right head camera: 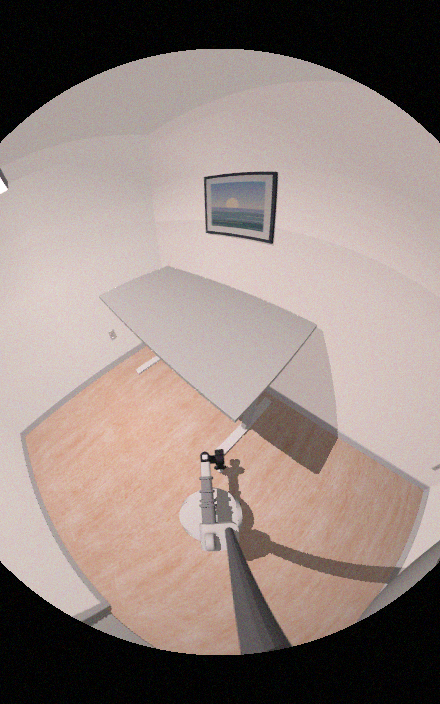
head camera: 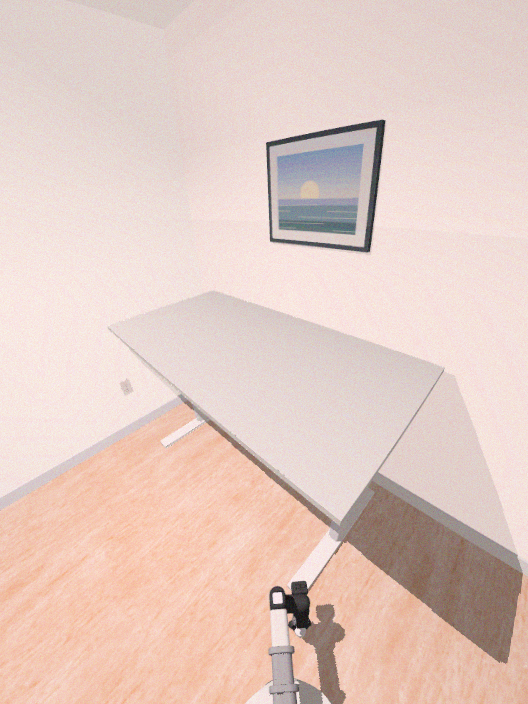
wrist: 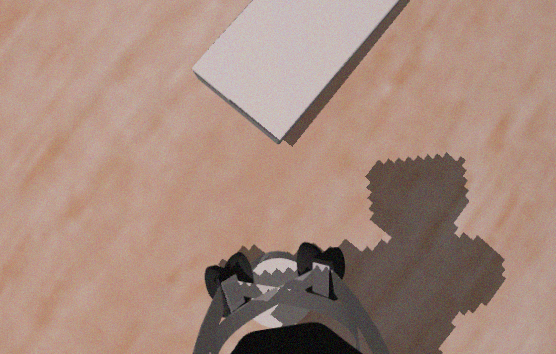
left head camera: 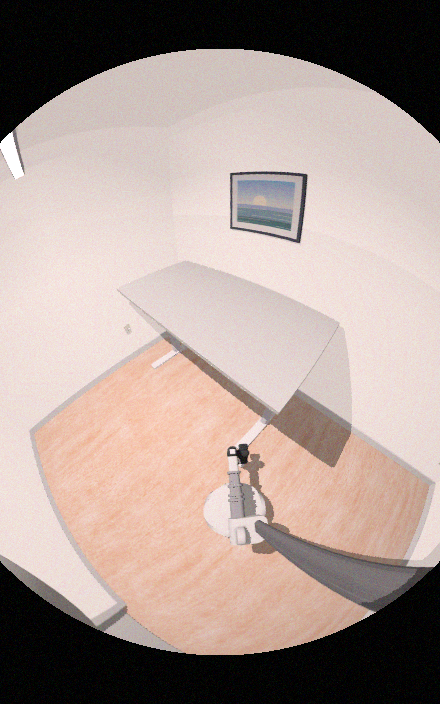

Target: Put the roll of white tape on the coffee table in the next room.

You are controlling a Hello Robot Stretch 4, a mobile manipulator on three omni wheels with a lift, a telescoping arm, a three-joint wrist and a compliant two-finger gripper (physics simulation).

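Frame: origin at the robot's base, x ahead, y left, z up, level; metres.
Seen in the pictures: gripper, between the fingertips: (wrist: 274, 266).
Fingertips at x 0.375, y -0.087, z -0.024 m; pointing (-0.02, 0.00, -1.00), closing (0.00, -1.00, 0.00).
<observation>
A point is followed by its place in that frame.
The roll of white tape (wrist: 275, 264) @[z -0.003, x 0.381, y -0.088 m] (head camera: 300, 631) @[z -0.003, x 0.351, y -0.086 m] sits between the two black fingertips at the bottom middle of the wrist view, low over the wooden floor. My gripper (wrist: 274, 266) @[z -0.024, x 0.375, y -0.087 m] (head camera: 298, 626) @[z -0.024, x 0.375, y -0.087 m] is shut on it, one fingertip at each side. The fingers and their grey bands cover part of the roll. Whether the roll touches the floor I cannot tell. The coffee table does not show in these views.
A long grey-topped desk (head camera: 272, 386) @[z 0.923, x 0.844, y -0.034 m] (left head camera: 238, 327) @[z 0.923, x 0.845, y -0.061 m] (right head camera: 212, 337) @[z 0.923, x 0.804, y -0.094 m] stands ahead against the wall. Its near white foot (head camera: 317, 560) (wrist: 295, 65) lies just beyond my gripper. A framed sea picture (head camera: 321, 193) @[z 1.519, x 1.365, y -0.303 m] hangs above. A wall end (left head camera: 111, 612) shows at lower left.
</observation>
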